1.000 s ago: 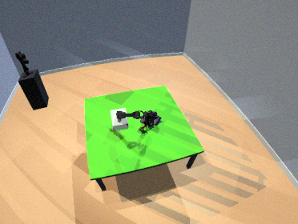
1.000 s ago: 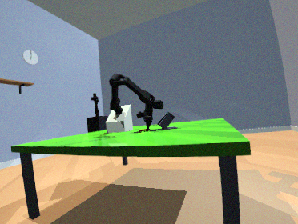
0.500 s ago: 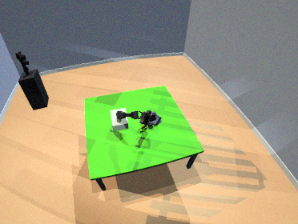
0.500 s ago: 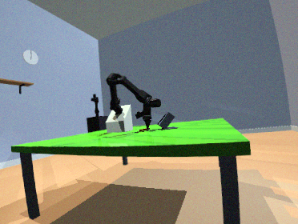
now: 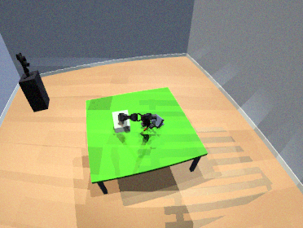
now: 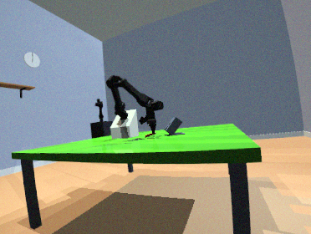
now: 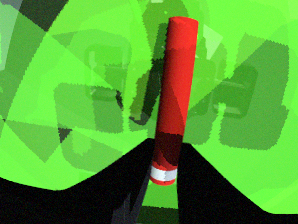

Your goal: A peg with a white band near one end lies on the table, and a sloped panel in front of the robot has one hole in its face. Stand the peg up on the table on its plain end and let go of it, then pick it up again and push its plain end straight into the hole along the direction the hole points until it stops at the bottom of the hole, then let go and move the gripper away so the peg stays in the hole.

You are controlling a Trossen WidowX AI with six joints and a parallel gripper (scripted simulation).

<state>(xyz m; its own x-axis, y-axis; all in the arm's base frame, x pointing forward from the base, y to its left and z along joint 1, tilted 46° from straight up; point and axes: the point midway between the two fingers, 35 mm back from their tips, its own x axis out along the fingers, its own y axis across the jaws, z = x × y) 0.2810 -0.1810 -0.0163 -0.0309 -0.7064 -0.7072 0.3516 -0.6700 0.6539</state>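
The sloped panel is 13 cm ahead of my gripper tip, 4 cm to the left of it and 4 cm above it. From my gripper tip the other things lie so: red peg: right at my gripper tip.
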